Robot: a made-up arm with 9 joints. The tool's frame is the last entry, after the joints. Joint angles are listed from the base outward.
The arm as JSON. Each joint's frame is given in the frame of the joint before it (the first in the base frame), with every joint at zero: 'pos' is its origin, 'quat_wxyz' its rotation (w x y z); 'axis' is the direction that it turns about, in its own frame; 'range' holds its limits. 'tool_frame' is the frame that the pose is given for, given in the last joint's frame.
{
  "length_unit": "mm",
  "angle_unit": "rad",
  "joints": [
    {
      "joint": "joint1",
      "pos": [
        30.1,
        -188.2,
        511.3
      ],
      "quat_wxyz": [
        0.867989,
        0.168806,
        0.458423,
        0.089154
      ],
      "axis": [
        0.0,
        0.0,
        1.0
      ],
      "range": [
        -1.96,
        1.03
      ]
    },
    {
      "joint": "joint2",
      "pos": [
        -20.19,
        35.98,
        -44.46
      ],
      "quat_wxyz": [
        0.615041,
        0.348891,
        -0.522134,
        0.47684
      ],
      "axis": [
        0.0,
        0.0,
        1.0
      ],
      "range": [
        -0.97,
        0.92
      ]
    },
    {
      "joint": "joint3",
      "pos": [
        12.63,
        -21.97,
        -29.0
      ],
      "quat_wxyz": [
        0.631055,
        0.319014,
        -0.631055,
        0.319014
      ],
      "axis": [
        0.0,
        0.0,
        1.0
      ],
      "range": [
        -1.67,
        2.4
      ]
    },
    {
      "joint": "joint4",
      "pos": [
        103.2,
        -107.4,
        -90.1
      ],
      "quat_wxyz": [
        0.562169,
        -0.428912,
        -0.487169,
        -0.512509
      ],
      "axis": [
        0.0,
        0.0,
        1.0
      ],
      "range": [
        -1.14,
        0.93
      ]
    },
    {
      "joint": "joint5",
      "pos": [
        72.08,
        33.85,
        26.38
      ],
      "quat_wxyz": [
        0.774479,
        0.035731,
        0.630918,
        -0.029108
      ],
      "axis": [
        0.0,
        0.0,
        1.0
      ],
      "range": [
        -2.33,
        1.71
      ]
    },
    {
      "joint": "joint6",
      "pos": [
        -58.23,
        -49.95,
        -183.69
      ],
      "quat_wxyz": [
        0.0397,
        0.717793,
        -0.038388,
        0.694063
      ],
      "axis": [
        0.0,
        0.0,
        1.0
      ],
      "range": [
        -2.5,
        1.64
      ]
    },
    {
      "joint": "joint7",
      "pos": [
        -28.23,
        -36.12,
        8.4
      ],
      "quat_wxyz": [
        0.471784,
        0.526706,
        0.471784,
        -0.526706
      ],
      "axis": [
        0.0,
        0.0,
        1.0
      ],
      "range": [
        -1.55,
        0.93
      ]
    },
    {
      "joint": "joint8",
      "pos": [
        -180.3,
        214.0,
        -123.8
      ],
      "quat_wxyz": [
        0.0,
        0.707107,
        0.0,
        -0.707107
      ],
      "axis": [
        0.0,
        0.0,
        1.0
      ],
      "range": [
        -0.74,
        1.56
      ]
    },
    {
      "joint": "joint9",
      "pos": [
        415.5,
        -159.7,
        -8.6
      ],
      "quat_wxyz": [
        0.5,
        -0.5,
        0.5,
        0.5
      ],
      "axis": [
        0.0,
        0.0,
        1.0
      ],
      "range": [
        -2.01,
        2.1
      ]
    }
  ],
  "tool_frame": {
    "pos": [
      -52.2,
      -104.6,
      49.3
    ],
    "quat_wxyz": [
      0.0,
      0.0,
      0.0,
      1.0
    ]
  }
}
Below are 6 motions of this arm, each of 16 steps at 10 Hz.
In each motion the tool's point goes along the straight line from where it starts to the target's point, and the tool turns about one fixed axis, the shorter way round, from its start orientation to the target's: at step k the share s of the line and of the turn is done. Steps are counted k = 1, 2, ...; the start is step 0. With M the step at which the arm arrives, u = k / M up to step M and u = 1 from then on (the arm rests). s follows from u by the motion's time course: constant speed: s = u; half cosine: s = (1 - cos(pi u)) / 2; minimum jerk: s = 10 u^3 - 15 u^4 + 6 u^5.
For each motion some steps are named. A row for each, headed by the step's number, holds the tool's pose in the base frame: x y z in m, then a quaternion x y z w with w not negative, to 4 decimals.
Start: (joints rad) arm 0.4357 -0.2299 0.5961 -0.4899 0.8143 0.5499 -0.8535 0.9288 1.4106
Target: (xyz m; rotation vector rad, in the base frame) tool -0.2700 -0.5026 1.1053 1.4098 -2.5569 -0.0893
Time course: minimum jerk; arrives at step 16
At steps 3, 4, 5, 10, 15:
3: 0.4399 -0.4938 0.8730 0.7860 -0.4411 -0.1587 0.4032
4: 0.3990 -0.4943 0.8864 0.7758 -0.4723 -0.1525 0.3896
5: 0.3420 -0.4950 0.9050 0.7599 -0.5149 -0.1436 0.3698
10: -0.0646 -0.5000 1.0381 0.5940 -0.7747 -0.0711 0.2048
15: -0.2683 -0.5026 1.1048 0.4807 -0.8693 -0.0307 0.1108

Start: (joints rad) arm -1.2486 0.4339 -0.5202 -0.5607 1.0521 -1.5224 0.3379 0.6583 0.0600
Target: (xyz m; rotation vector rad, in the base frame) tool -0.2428 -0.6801 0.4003 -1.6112 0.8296 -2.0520
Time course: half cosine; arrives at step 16
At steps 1, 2, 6, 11, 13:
1: 0.2779 -0.4257 0.1838 -0.6516 0.1759 -0.2399 0.6977
2: 0.2630 -0.4330 0.1900 -0.6544 0.1811 -0.2574 0.6876
6: 0.1207 -0.5025 0.2491 -0.6659 0.2261 -0.4164 0.5763
11: -0.1260 -0.6230 0.3517 -0.6233 0.2819 -0.6495 0.3321
13: -0.1985 -0.6585 0.3819 -0.5962 0.2921 -0.7043 0.2513

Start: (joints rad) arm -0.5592 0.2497 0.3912 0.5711 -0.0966 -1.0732 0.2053 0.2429 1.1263
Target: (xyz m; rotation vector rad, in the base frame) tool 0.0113 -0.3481 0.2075 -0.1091 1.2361 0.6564
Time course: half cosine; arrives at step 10
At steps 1, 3, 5, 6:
1: 0.0329 -0.5532 0.2494 -0.5884 0.5058 0.1513 0.6125
3: 0.0289 -0.5150 0.2416 -0.4984 0.5320 0.1851 0.6590
5: 0.0224 -0.4532 0.2290 -0.3406 0.5607 0.2349 0.7173
6: 0.0190 -0.4207 0.2223 -0.2529 0.5687 0.2582 0.7389

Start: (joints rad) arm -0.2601 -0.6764 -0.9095 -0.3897 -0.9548 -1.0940 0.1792 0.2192 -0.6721
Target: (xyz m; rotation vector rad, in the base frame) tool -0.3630 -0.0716 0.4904 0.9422 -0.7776 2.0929
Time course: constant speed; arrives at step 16
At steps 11, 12, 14, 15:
11: -0.3187 0.0195 0.4630 0.3414 -0.2501 0.7063 0.5675
12: -0.3275 0.0013 0.4684 0.3476 -0.2615 0.7304 0.5266
14: -0.3453 -0.0352 0.4794 0.3575 -0.2823 0.7732 0.4412
15: -0.3541 -0.0534 0.4849 0.3612 -0.2917 0.7918 0.3968

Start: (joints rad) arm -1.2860 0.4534 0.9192 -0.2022 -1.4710 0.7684 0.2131 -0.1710 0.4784
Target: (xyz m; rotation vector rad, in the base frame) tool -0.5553 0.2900 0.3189 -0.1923 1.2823 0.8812
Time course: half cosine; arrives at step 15
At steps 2, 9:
2: -0.0658 0.4290 0.0505 -0.2891 -0.0079 0.3804 0.8785
9: -0.3785 0.3402 0.2220 -0.1689 0.3822 0.4110 0.8102

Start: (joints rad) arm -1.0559 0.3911 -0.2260 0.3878 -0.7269 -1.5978 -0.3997 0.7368 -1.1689
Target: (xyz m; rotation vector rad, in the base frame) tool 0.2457 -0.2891 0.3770 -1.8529 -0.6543 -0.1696
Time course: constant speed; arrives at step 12
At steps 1, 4, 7, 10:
1: 0.3022 -0.4604 0.4910 -0.7624 -0.4285 -0.1982 0.4425
4: 0.2868 -0.4137 0.4599 -0.7721 -0.3890 -0.1645 0.4748
7: 0.2714 -0.3670 0.4288 -0.7789 -0.3479 -0.1301 0.5054
10: 0.2560 -0.3202 0.3977 -0.7826 -0.3056 -0.0952 0.5340

